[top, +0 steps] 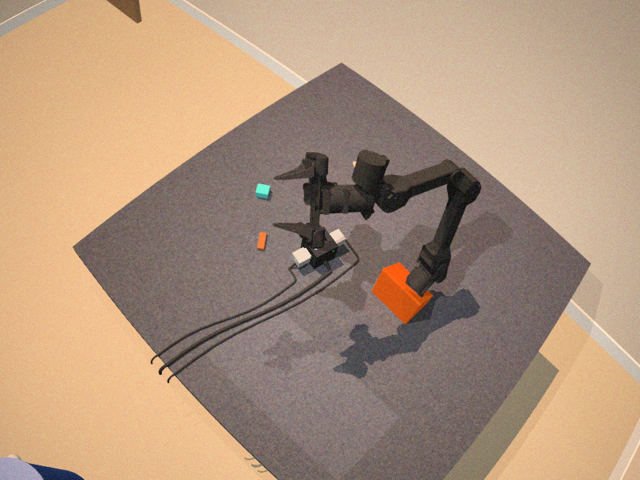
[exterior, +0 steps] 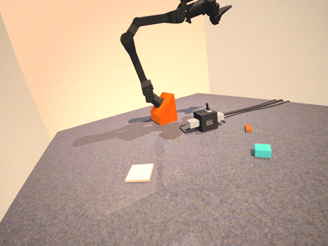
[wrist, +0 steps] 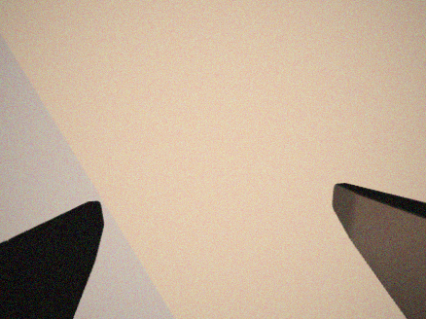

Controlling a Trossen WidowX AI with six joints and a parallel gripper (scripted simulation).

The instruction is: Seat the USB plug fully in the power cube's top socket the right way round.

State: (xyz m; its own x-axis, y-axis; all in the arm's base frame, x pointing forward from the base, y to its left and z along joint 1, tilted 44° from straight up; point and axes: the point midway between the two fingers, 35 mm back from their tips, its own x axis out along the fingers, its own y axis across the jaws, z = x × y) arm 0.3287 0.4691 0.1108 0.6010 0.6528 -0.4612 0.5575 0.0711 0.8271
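Now: the black USB plug 10 mm ahead of my gripper tip, 220 mm to the right of it and 460 mm below it. The rest, counted from my gripper tip: teal block 270 mm ahead, 290 mm to the right, 540 mm below; orange block 150 mm ahead, 150 mm to the right, 540 mm below; pale-rimmed socket 10 mm ahead, 220 mm to the right, 480 mm below.
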